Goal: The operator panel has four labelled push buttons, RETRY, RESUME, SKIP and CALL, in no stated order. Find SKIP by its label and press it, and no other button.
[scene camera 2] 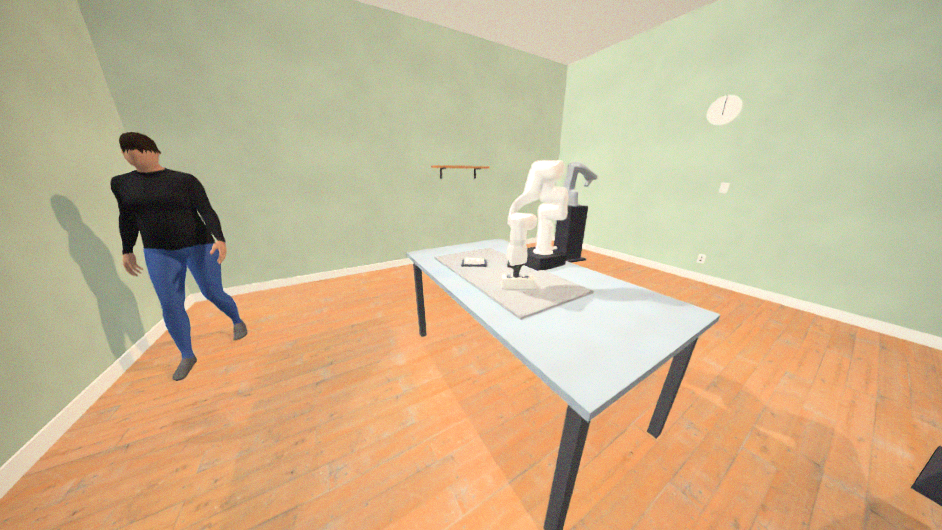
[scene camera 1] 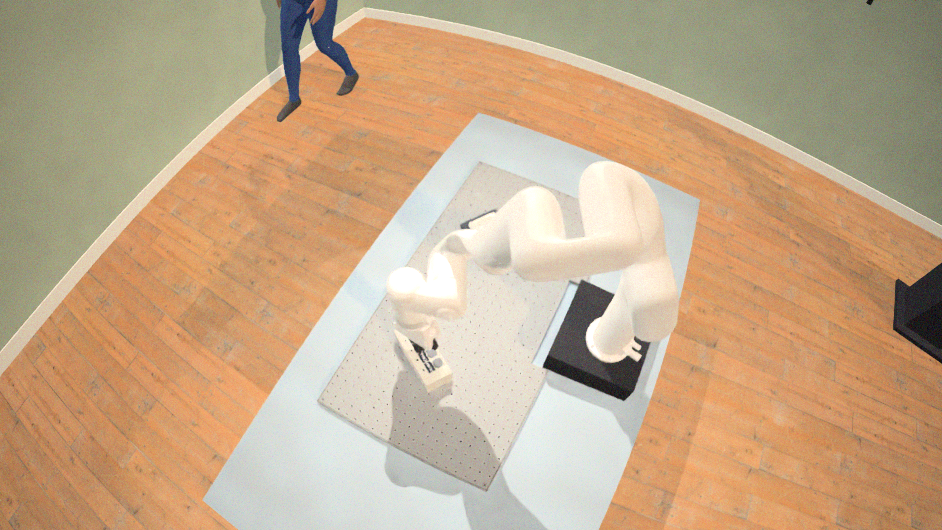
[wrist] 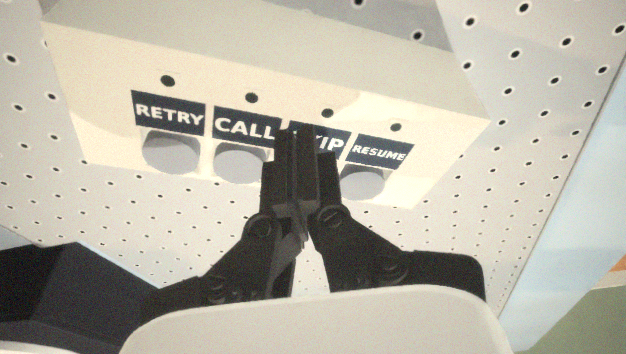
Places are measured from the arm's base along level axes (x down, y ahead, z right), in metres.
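Where they show: gripper, fingertip midpoint: [scene camera 2: 515,276] [scene camera 1: 420,347] [wrist: 301,150]; arm's base at its link origin: [scene camera 2: 542,252] [scene camera 1: 609,340] [wrist: 28,352].
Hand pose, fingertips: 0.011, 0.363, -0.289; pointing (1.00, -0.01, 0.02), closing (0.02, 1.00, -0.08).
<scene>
Each offset is from my fingertips to the top centre of the thing, as dx, dy, dz. Level surfaces: height alone.
The cream operator panel @(-0.003, -0.009, -0.006) [scene camera 1: 434,379] [scene camera 2: 519,283] [wrist: 105,145] lies on the grey perforated board. In the wrist view its labels run RETRY @(+0.000, -0.049, -0.027) [wrist: 169,113], CALL @(+0.000, -0.021, -0.016) [wrist: 245,128], SKIP @(+0.000, +0.007, -0.005) [wrist: 336,143] and RESUME @(+0.000, +0.035, +0.007) [wrist: 379,151] from left to right. Grey round buttons show below RETRY @(-0.003, -0.057, -0.006) [wrist: 171,154], CALL @(-0.003, -0.029, +0.005) [wrist: 240,165] and RESUME @(-0.003, +0.026, +0.027) [wrist: 362,184]. The button below SKIP is hidden behind the fingers. My black gripper [wrist: 301,150] is shut and empty. Its tips overlap the left part of the SKIP label in the wrist view. I cannot tell whether they touch the panel.
The perforated board @(dx +0.054) [scene camera 1: 487,421] [scene camera 2: 553,297] lies on the pale blue table @(dx +0.066) [scene camera 1: 276,468] [scene camera 2: 592,355]. A dark-edged tray @(+0.027, +0.077, +0.404) [scene camera 1: 469,222] [scene camera 2: 474,263] with a light item lies farther along the board. The arm's black base block [scene camera 1: 566,342] stands beside the board. A person [scene camera 1: 299,39] [scene camera 2: 172,217] stands away from the table.
</scene>
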